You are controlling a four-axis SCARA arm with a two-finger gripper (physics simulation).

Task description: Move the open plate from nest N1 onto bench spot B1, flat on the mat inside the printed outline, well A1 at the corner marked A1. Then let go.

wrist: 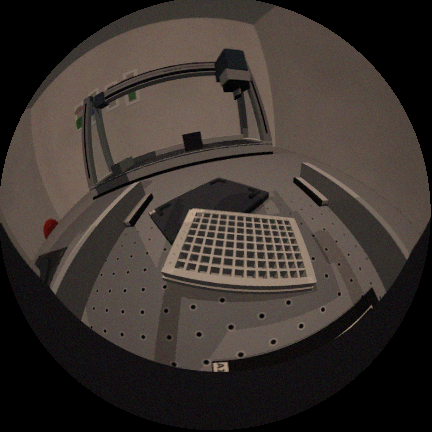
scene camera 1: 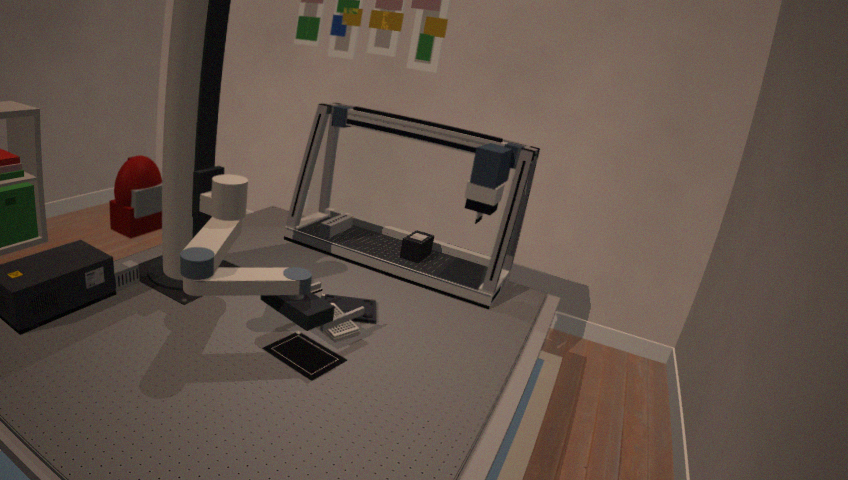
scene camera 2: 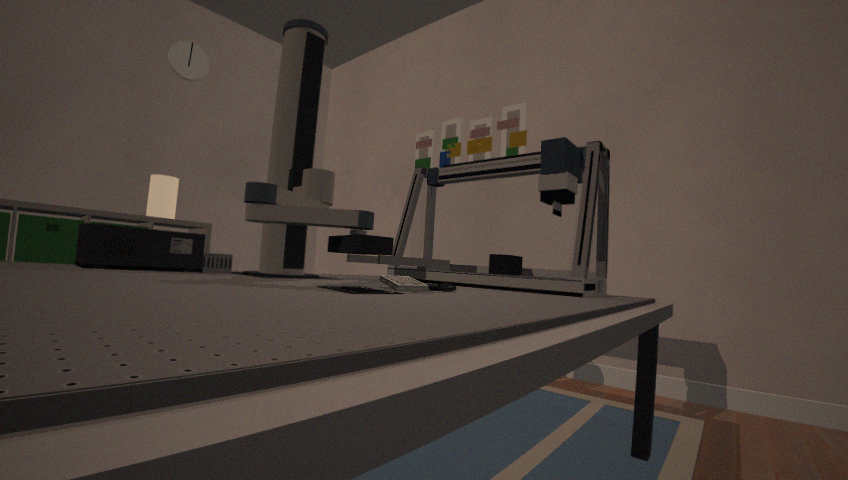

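Observation:
The open plate is a pale grid of square wells. It lies skewed and partly off nest N1, a dark plate holder, and overlaps its edge. It looks slightly tilted. My gripper is open and empty, above the plate and nest, with its fingers wide apart on either side in the wrist view. The black mat of B1 lies beside the plate. Its A1 label shows at the bottom of the wrist view. The plate's own well A1 mark is too small to read.
A gantry frame stands behind the nest, with a black block on its deck and a tool head at its right. A dark box stands left of the arm's column.

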